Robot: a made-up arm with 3 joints. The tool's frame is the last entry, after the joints.
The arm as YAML. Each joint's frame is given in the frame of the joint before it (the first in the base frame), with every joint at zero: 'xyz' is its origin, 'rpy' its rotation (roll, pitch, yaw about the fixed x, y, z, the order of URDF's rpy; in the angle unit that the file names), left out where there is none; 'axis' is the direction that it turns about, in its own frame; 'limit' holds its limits. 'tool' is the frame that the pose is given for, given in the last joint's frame.
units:
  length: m
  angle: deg
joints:
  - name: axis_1
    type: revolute
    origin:
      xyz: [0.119, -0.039, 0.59]
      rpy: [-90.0, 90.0, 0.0]
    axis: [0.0, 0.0, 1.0]
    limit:
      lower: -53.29
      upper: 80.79
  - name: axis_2
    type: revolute
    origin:
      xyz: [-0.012, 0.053, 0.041]
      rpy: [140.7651, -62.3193, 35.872]
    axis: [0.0, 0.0, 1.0]
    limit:
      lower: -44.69
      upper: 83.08
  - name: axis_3
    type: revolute
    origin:
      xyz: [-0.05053, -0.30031, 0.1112]
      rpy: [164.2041, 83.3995, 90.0]
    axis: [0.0, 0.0, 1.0]
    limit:
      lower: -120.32
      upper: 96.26
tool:
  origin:
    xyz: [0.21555, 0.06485, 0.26]
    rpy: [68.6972, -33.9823, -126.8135]
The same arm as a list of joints. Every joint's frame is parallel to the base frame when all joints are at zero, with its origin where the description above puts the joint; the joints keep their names.
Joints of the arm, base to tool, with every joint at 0 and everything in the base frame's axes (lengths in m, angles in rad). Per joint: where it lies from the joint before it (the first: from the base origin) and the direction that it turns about. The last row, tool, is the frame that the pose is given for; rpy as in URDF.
axis_1: axis +y xyz 0.1190 -0.0390 0.5900
axis_2: axis 0.110605 -0.359817 -0.926444 xyz -0.0530 0.0410 0.0120
axis_3: axis -x xyz -0.2610 -0.1730 -0.0840
tool: xyz -0.2600 0.1440 0.1730 rpy 2.6335 0.1989 -2.1775
Joint limits (rad, base to tool): -0.9301..1.4101 -0.7800..1.4500 -2.1000..1.6801

